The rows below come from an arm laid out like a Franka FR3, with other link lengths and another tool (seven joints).
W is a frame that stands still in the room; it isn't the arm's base.
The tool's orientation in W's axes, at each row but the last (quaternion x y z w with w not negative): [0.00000, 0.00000, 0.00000, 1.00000]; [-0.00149, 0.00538, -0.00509, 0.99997]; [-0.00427, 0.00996, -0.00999, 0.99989]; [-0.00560, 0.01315, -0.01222, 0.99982]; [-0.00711, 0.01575, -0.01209, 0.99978]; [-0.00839, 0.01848, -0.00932, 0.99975]
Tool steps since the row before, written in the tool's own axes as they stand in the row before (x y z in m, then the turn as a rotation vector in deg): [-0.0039, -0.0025, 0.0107, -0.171, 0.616, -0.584]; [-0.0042, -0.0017, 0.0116, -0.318, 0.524, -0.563]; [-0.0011, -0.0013, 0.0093, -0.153, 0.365, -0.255]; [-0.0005, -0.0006, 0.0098, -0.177, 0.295, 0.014]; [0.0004, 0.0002, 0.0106, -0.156, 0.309, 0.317]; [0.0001, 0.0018, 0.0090, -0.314, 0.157, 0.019]
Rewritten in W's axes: [-0.0039, -0.0025, 0.0107, -0.171, 0.616, -0.584]; [-0.0041, -0.0016, 0.0116, -0.319, 0.526, -0.561]; [-0.0009, -0.0012, 0.0093, -0.151, 0.366, -0.255]; [-0.0003, -0.0005, 0.0098, -0.169, 0.299, 0.015]; [0.0007, 0.0003, 0.0106, -0.138, 0.317, 0.317]; [0.0005, 0.0019, 0.0090, -0.310, 0.163, 0.028]
